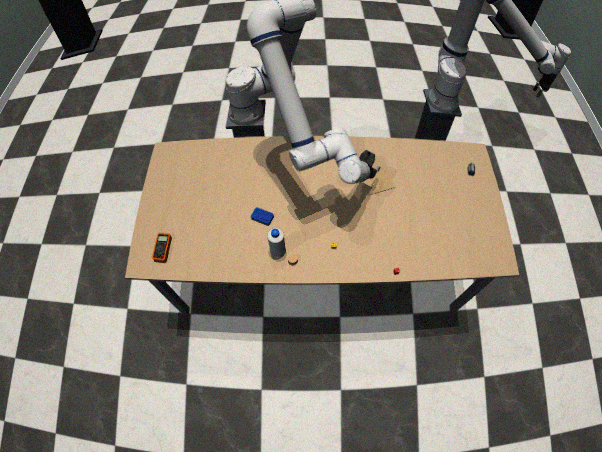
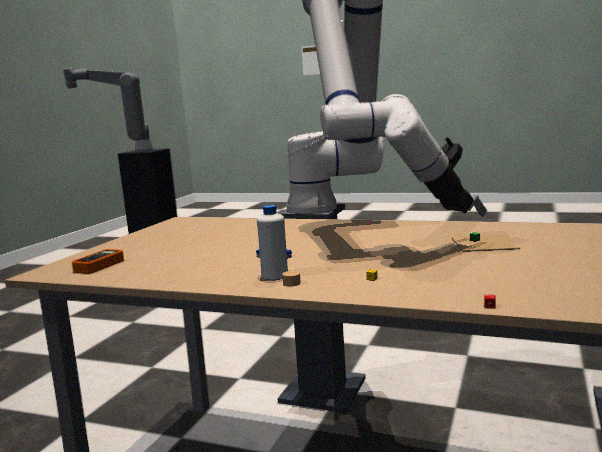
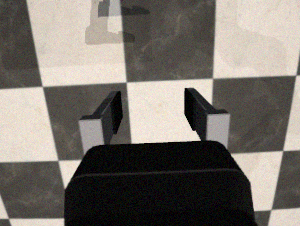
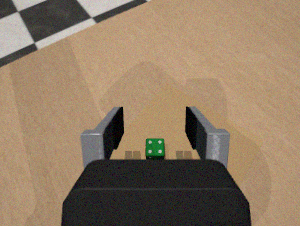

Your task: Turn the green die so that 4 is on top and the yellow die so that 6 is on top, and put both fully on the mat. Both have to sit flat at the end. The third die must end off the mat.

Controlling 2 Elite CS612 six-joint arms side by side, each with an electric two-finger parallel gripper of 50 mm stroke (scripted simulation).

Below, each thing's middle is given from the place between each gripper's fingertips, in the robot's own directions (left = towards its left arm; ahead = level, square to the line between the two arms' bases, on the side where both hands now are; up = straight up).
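Thin tan mat (image 2: pixel 492 242): 9 cm below my right hand (image 2: pixel 475 211), 3 cm to the left of it, 1 cm ahead of it. Multimeter (image 2: pixel 108 257): from my right hand, 97 cm to the right, 26 cm ahead, 8 cm below.
My left gripper: 1140 mm to the left of the thin tan mat, 450 mm short of it, 170 mm above it.
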